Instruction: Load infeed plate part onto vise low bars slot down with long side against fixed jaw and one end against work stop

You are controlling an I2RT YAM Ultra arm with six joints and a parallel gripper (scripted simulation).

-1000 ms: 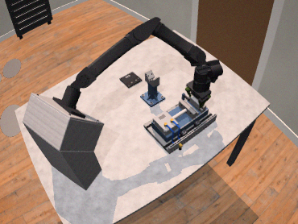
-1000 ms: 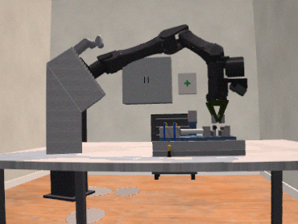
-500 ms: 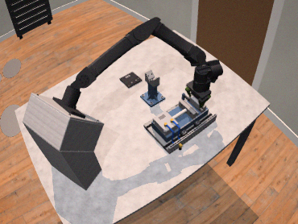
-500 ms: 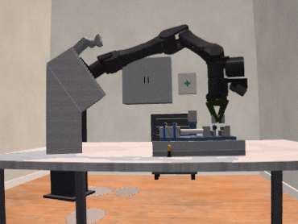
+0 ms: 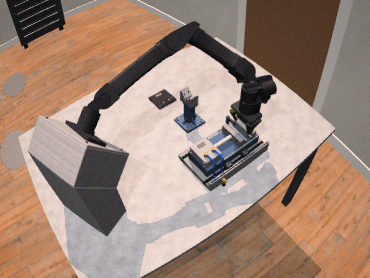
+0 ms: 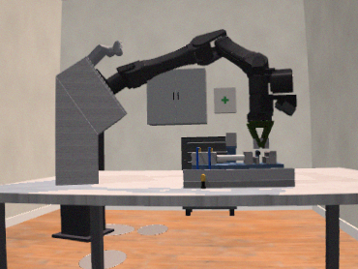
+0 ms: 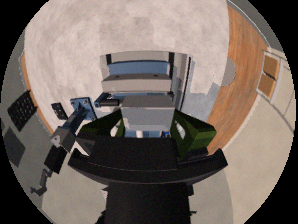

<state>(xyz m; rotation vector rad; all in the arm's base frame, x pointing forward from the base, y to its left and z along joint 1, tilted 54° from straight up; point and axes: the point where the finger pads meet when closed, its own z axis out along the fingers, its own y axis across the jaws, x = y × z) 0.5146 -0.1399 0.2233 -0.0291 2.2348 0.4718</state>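
Now: hand 40 mm past the moving jaw, 40 mm above it and 10 mm to the right of it. The rest, counted from my hand: grey part: right at my hand; then fixed jaw: 40 mm below, 30 mm to the left, 30 mm ahead; then air cylinder rod: 90 mm behind, 40 mm below.
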